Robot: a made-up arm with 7 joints. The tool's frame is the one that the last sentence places. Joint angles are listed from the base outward.
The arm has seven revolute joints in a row. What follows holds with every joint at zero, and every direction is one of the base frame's.
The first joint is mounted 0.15 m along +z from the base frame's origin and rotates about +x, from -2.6 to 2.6 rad.
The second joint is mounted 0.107 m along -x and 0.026 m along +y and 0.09 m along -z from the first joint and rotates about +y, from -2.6 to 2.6 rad.
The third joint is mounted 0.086 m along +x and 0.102 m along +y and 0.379 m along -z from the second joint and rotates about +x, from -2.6 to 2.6 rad.
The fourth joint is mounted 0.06 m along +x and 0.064 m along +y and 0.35 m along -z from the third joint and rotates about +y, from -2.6 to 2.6 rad.
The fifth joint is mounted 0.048 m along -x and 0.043 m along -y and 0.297 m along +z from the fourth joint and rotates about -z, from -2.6 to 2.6 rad.
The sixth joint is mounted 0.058 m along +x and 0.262 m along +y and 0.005 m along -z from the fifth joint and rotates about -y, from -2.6 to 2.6 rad.
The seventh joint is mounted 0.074 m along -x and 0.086 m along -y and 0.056 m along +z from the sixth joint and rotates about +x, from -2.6 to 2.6 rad.
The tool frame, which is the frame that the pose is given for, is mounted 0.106 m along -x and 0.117 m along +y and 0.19 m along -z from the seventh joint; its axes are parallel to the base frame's.
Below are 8 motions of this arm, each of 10 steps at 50 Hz.
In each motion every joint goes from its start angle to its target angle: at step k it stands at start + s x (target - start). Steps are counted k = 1, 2, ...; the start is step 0. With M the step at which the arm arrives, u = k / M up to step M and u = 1 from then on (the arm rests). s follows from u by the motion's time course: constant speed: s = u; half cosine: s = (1 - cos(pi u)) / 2; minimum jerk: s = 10 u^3 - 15 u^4 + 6 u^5.
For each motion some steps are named. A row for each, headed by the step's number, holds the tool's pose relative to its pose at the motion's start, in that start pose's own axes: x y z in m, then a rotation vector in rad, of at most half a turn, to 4 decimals.
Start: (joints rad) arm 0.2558 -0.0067 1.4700 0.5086 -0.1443 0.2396 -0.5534
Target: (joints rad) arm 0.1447 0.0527 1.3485 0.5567 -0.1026 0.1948 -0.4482
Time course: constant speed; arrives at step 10
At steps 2, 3, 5, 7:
2: -0.0037 -0.0088 -0.0011 -0.0206 0.0380 -0.0152
3: -0.0055 -0.0133 -0.0016 -0.0307 0.0569 -0.0234
5: -0.0090 -0.0221 -0.0024 -0.0507 0.0946 -0.0410
7: -0.0124 -0.0310 -0.0032 -0.0704 0.1318 -0.0602

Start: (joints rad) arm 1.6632 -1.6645 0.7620 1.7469 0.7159 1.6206 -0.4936
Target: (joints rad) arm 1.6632 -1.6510 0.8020 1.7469 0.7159 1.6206 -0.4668
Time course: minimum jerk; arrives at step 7
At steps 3, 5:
3: -0.0037 0.0059 0.0087 0.0250 0.0024 0.0024
5: -0.0084 0.0134 0.0205 0.0582 0.0057 0.0054

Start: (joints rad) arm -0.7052 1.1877 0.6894 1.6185 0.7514 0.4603 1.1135
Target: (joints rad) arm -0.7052 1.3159 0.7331 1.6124 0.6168 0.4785 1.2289
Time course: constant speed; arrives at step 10
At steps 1, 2, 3, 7, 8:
1: -0.0052 -0.0025 0.0004 0.0193 0.0194 -0.0021
2: -0.0103 -0.0049 0.0010 0.0388 0.0386 -0.0046
3: -0.0153 -0.0074 0.0019 0.0585 0.0578 -0.0073
7: -0.0343 -0.0170 0.0076 0.1395 0.1329 -0.0209
8: -0.0388 -0.0195 0.0096 0.1602 0.1513 -0.0250

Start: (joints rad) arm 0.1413 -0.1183 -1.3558 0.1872 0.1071 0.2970 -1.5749
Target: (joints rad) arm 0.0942 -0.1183 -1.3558 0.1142 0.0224 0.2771 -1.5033
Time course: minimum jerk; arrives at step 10
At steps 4, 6, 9, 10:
4: -0.0056 0.0127 -0.0020 0.0181 -0.0273 -0.0196
6: -0.0118 0.0274 -0.0045 0.0379 -0.0599 -0.0411
9: -0.0169 0.0399 -0.0067 0.0538 -0.0884 -0.0581
10: -0.0170 0.0402 -0.0068 0.0543 -0.0892 -0.0586

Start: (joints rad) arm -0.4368 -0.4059 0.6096 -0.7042 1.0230 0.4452 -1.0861
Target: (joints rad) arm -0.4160 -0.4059 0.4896 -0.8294 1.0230 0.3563 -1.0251
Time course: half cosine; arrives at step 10
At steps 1, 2, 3, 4, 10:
1: -0.0002 0.0000 -0.0004 0.0036 -0.0011 -0.0008
2: -0.0009 0.0000 -0.0015 0.0142 -0.0043 -0.0029
3: -0.0020 0.0000 -0.0032 0.0308 -0.0094 -0.0061
4: -0.0033 -0.0001 -0.0055 0.0517 -0.0161 -0.0098
10: -0.0094 -0.0005 -0.0162 0.1508 -0.0504 -0.0230

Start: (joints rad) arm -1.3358 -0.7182 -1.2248 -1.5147 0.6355 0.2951 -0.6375
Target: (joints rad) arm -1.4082 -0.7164 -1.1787 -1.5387 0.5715 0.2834 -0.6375
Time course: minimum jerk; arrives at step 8
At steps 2, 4, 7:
2: -0.0034 -0.0023 -0.0012 0.0076 -0.0061 0.0025
4: -0.0163 -0.0111 -0.0061 0.0364 -0.0296 0.0121
7: -0.0320 -0.0218 -0.0129 0.0712 -0.0587 0.0237

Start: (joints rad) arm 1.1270 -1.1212 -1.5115 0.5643 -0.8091 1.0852 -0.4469
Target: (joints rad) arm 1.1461 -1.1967 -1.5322 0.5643 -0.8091 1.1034 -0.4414
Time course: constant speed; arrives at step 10
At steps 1, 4, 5, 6, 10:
1: 0.0035 -0.0027 -0.0022 -0.0043 -0.0002 -0.0068
4: 0.0136 -0.0111 -0.0089 -0.0174 -0.0008 -0.0269
5: 0.0170 -0.0139 -0.0111 -0.0218 -0.0010 -0.0337
6: 0.0203 -0.0168 -0.0133 -0.0262 -0.0011 -0.0404
10: 0.0332 -0.0287 -0.0221 -0.0440 -0.0016 -0.0671

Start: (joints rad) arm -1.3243 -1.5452 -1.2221 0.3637 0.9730 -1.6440 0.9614
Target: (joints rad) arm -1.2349 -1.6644 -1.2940 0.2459 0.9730 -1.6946 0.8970
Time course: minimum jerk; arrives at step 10
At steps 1, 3, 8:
1: -0.0004 0.0004 0.0006 0.0008 0.0004 0.0003
3: -0.0071 0.0080 0.0115 0.0145 0.0080 0.0066
8: -0.0351 0.0418 0.0651 0.0827 0.0360 0.0408

